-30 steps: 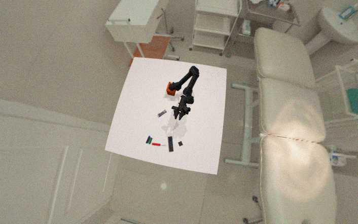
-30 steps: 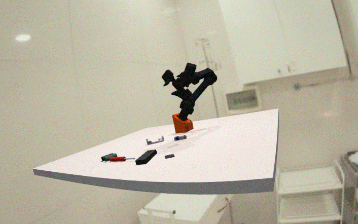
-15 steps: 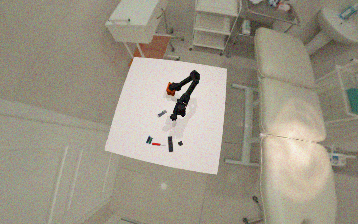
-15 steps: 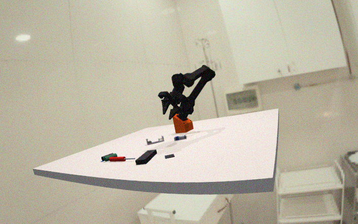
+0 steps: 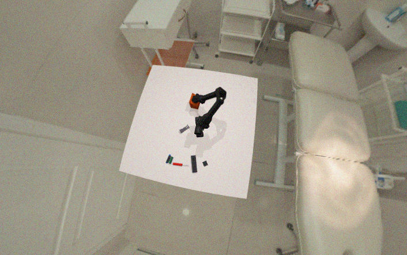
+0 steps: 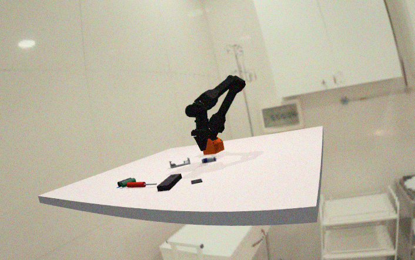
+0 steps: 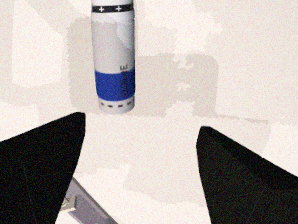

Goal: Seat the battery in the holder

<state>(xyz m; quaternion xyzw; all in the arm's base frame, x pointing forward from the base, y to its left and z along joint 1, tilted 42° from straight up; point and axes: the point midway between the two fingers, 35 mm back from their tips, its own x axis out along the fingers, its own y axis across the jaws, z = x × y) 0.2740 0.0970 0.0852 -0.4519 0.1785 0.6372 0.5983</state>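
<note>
Right now my gripper tip is 5 cm above the battery, 2 cm past it and 1 cm to the right of it. From my gripper tip the other things lie so: red screwdriver: 36 cm ahead, 6 cm to the right, 5 cm below; then black bar: 32 cm ahead, 5 cm to the left, 5 cm below; then black square: 28 cm ahead, 15 cm to the left, 6 cm below.
</note>
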